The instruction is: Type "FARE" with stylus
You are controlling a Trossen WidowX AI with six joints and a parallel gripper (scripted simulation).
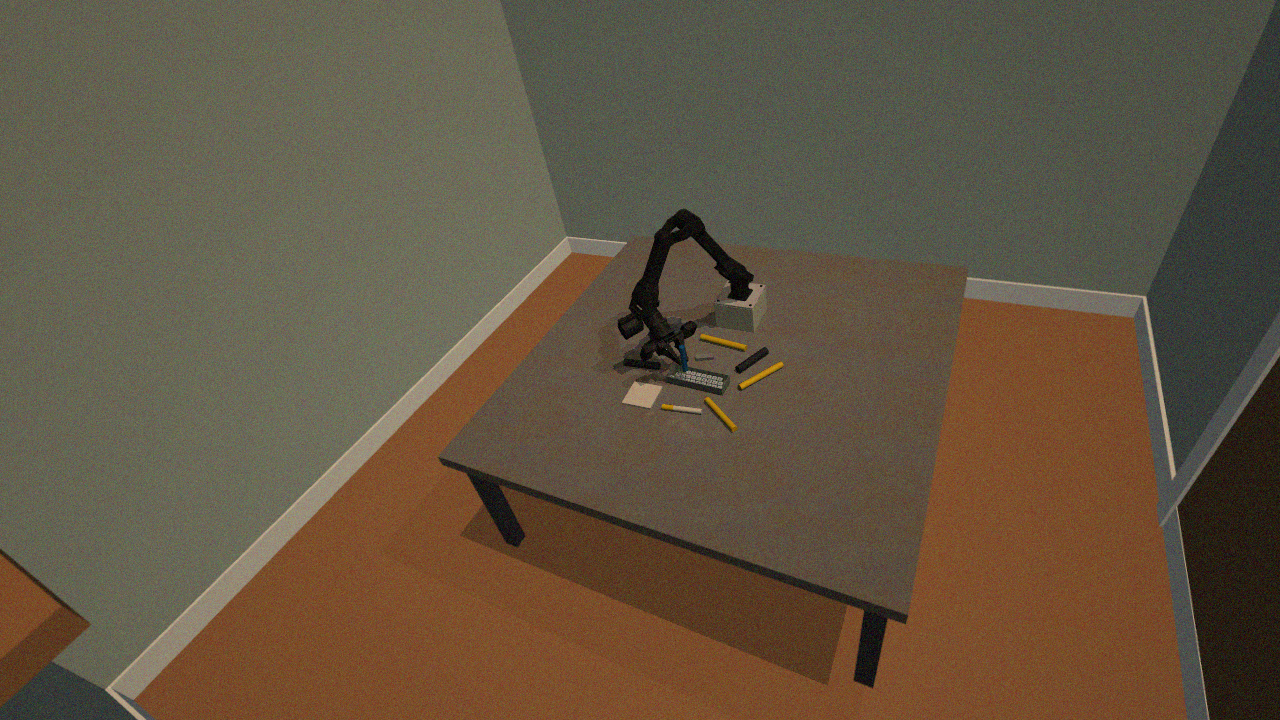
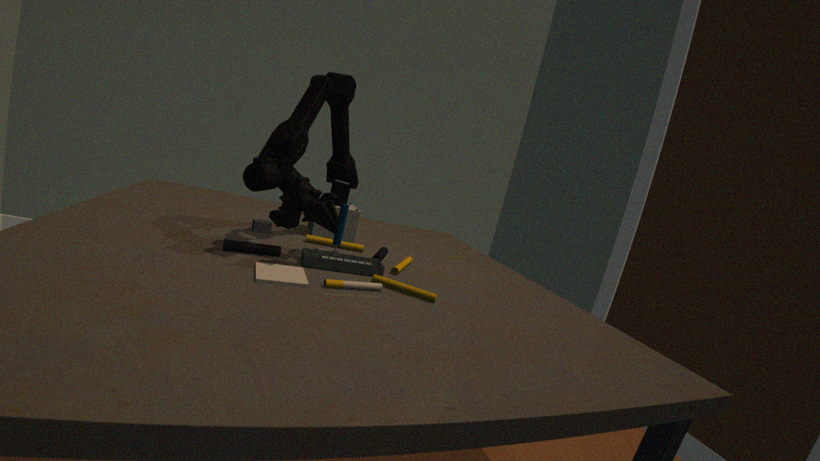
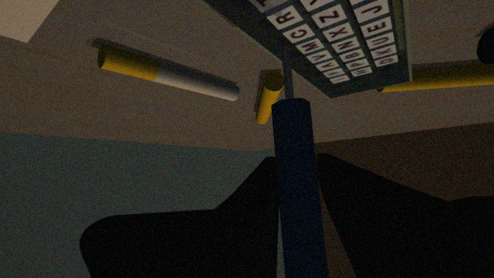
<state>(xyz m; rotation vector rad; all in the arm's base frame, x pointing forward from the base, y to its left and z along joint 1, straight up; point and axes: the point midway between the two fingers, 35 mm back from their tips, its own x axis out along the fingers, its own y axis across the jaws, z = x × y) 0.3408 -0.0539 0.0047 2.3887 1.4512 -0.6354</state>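
The white-and-yellow stick lies 11 cm ahead of my gripper tip, 8 cm below it and 2 cm to the left of it. The rest, counted from my gripper tip: white card: 11 cm to the right, 9 cm ahead, 8 cm below; then blue stylus: 2 cm below.
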